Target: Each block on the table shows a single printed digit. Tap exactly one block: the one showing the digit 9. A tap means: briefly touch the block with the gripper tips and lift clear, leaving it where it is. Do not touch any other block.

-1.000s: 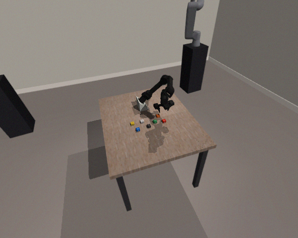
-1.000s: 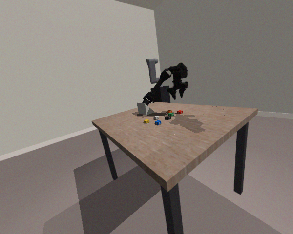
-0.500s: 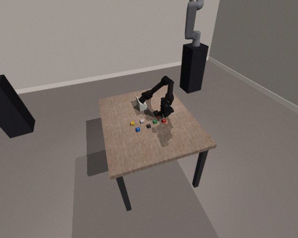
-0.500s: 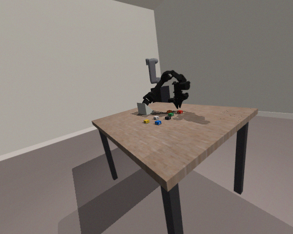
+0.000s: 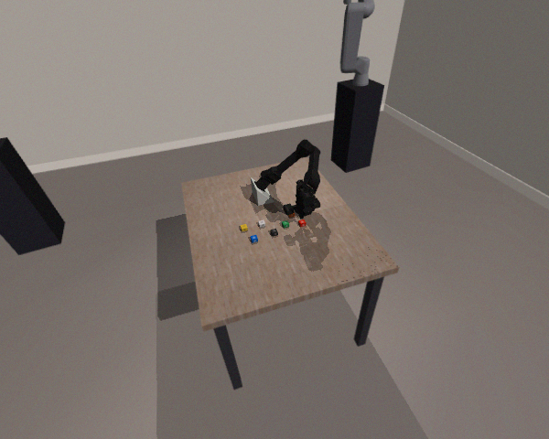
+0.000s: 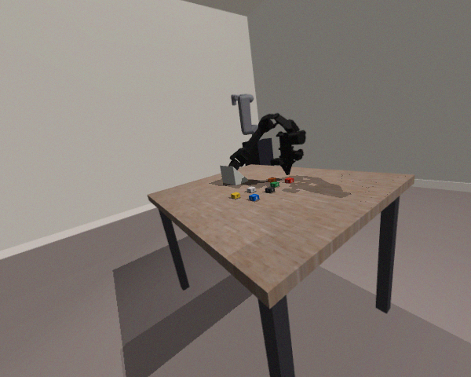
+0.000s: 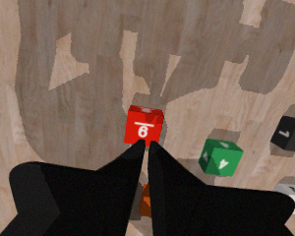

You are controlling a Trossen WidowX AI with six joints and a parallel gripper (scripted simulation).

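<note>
The red block is 3 cm below my gripper tip. From my gripper tip the other things lie so: green block 8 cm to the right, 3 cm below, 3 cm behind; black block 16 cm to the right, 3 cm below; orange block 10 cm behind, 3 cm below, 2 cm to the right.
</note>
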